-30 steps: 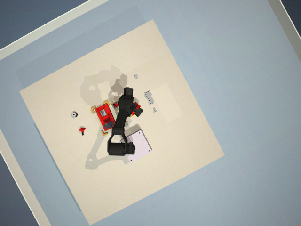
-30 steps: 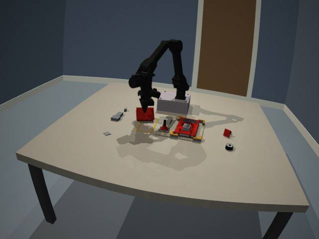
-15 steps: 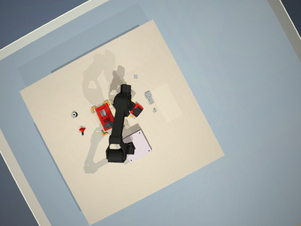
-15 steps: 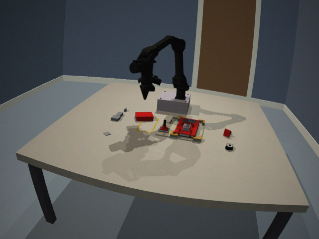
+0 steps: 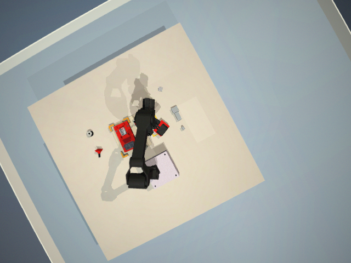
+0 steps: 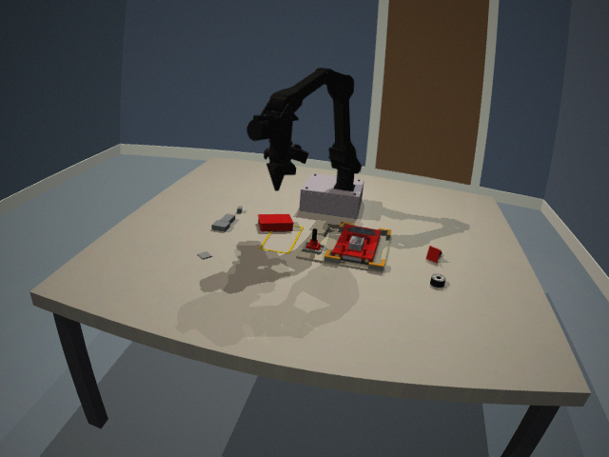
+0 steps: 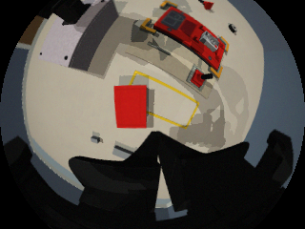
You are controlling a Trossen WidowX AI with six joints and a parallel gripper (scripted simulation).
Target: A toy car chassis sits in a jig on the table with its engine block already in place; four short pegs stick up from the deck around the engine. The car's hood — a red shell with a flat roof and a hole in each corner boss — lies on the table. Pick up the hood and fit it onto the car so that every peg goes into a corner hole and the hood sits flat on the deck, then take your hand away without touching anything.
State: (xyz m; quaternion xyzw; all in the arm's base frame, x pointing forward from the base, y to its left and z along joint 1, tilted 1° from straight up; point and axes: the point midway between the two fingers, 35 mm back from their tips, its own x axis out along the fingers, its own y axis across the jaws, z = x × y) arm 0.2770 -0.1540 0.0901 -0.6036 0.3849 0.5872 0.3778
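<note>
Now: the red hood 110 mm below my gripper tip, 40 mm behind it and 10 mm to the right of it. Also, from my gripper tip: grey engine block 250 mm to the left, 100 mm below, 60 mm ahead; black wheel 470 mm to the left, 160 mm ahead, 120 mm below.
</note>
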